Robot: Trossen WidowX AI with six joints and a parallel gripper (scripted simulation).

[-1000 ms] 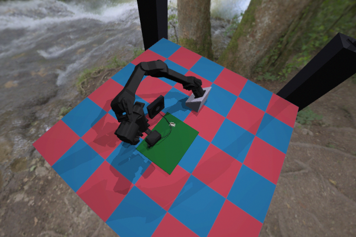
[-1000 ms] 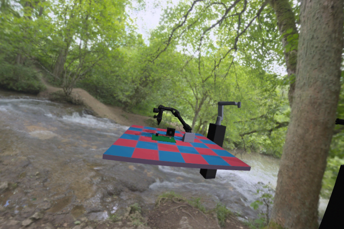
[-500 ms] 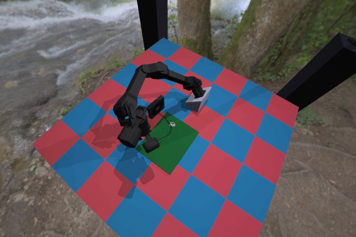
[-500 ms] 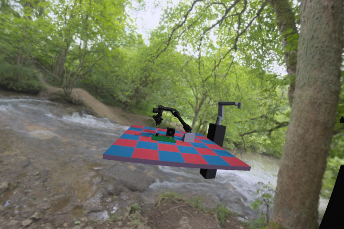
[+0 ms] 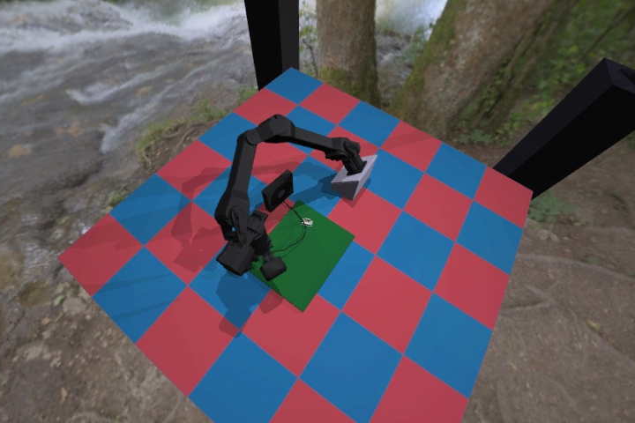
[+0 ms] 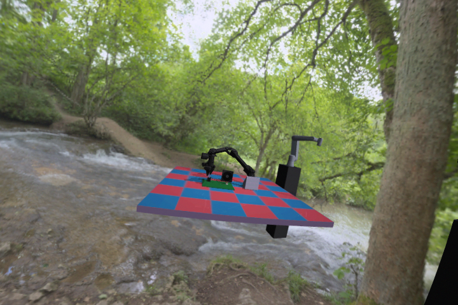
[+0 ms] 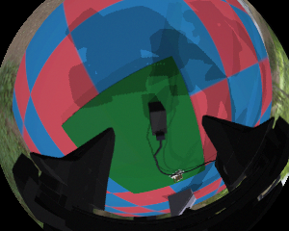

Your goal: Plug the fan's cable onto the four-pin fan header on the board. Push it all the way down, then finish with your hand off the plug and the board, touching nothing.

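The black plug is 40 mm below my gripper tip and 10 mm behind it. Also, from my gripper tip: black fan 220 mm behind, 70 mm to the right, 10 mm below; green board 90 mm behind, 80 mm to the left, 80 mm below; four-pin header 190 mm behind, 70 mm below, 50 mm to the left.
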